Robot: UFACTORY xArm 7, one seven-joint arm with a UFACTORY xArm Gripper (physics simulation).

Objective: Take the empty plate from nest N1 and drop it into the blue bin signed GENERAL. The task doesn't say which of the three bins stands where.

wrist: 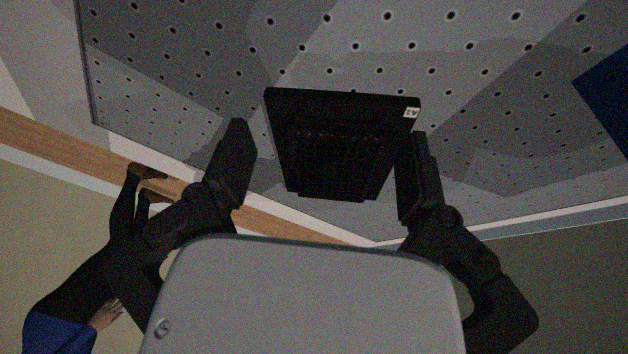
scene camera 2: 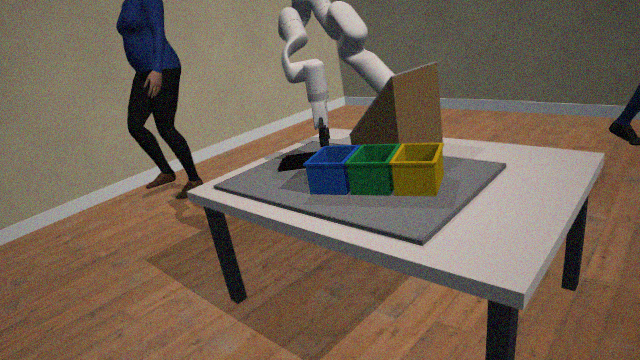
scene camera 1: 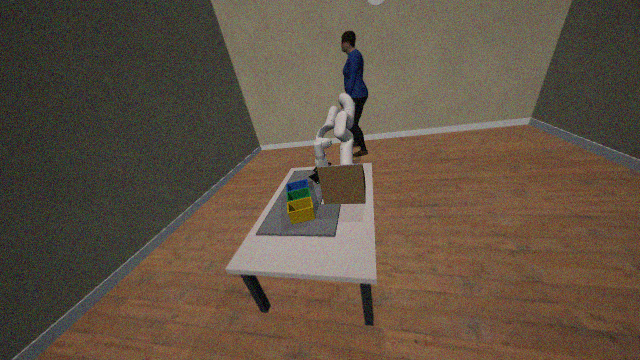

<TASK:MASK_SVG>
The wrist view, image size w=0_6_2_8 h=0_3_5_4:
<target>my gripper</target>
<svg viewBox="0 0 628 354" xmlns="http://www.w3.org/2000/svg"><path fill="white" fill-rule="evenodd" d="M102 272L107 284L144 334L138 354L508 354L539 327L538 315L509 276L503 274L496 254L463 226L463 217L456 208L445 204L437 161L435 157L430 156L425 131L414 130L412 133L409 133L394 162L398 220L401 221L402 226L408 228L409 232L397 251L238 234L230 214L232 209L239 210L240 206L244 203L258 151L247 121L244 121L243 118L231 118L223 139L218 141L202 181L189 184L183 190L180 200L148 219L144 224L142 233L135 235L104 265ZM440 264L457 280L465 284L469 290L467 292L474 302L473 313L463 321L460 318L452 282L448 274L440 267ZM181 248L163 281L159 275L161 264L168 258L167 255L172 250Z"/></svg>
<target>black plate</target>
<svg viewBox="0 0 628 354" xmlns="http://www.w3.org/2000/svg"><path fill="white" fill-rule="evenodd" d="M287 114L286 129L298 197L364 203L388 144L392 122L384 122L383 128L375 128L375 121L304 115L303 121L300 122L295 121L294 114Z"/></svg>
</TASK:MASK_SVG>
